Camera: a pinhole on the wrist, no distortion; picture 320 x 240 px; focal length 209.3 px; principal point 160.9 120.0 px. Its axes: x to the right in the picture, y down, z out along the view. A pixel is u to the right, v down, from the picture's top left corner.
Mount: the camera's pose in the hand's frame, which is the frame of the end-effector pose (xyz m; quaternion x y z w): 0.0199 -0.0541 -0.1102 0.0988 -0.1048 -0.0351 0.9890
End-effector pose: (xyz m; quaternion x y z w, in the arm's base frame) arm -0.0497 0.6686 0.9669 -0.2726 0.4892 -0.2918 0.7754
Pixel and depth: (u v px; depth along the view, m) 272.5 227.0 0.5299
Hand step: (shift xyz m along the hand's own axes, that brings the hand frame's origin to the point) 0.1952 0.0857 0.5093
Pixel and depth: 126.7 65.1 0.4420
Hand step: -0.1509 -0.2441 0.2755
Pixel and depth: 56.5 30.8 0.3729
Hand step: -0.2492 -0.2629 0.1777
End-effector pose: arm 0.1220 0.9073 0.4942 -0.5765 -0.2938 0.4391 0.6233
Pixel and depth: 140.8 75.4 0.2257
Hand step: -0.0519 -0.1416 0.0920
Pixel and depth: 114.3 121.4 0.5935
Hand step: -0.2360 -0.1499 0.4330
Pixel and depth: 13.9 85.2 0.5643
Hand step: -0.4922 -0.2163 0.3323
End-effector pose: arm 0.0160 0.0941 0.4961 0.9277 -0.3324 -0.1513 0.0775
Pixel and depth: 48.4 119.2 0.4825
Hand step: -0.3366 -0.1233 0.3000
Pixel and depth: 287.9 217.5 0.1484
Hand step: 0.0793 -0.0225 0.0641
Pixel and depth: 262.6 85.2 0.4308
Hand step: 0.1283 -0.2240 0.3301
